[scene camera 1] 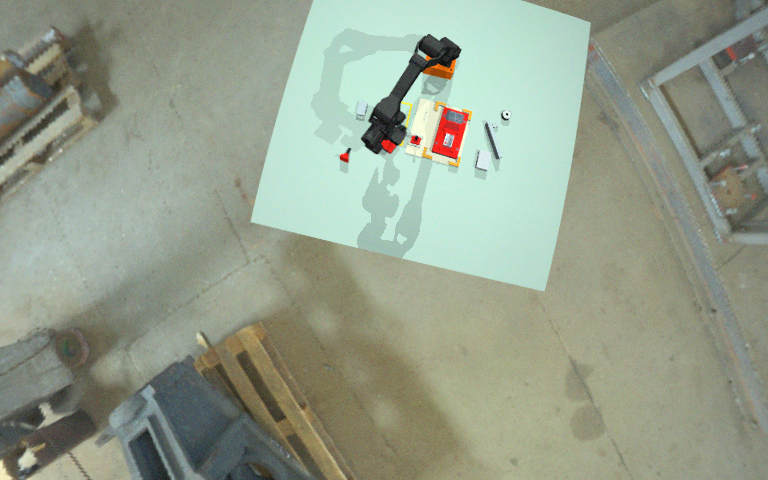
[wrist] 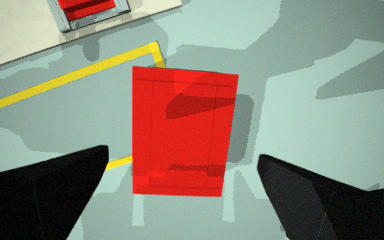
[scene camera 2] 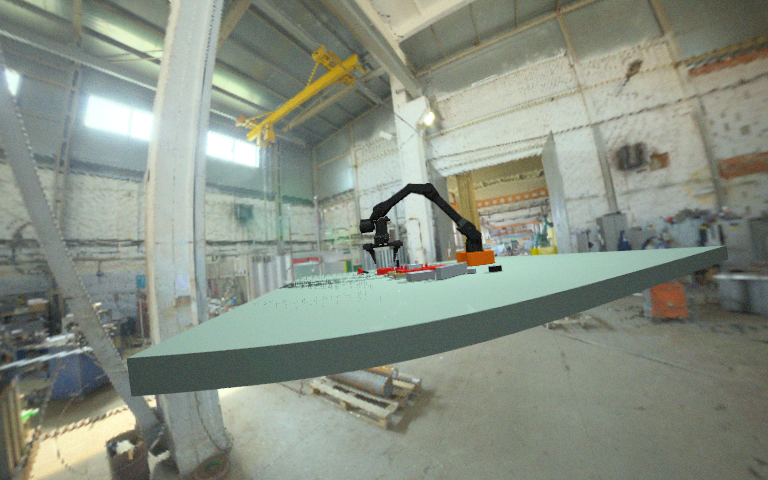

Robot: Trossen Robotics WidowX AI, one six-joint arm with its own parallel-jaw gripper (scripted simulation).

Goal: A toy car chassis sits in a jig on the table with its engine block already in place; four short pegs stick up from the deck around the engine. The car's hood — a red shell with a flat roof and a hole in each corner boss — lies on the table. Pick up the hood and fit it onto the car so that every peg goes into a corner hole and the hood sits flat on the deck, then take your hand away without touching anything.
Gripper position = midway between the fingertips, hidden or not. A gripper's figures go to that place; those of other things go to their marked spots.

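My gripper [wrist: 185, 157], 0.12 m from the lens. Red hood [wrist: 181, 119], 0.13 m from the lens.
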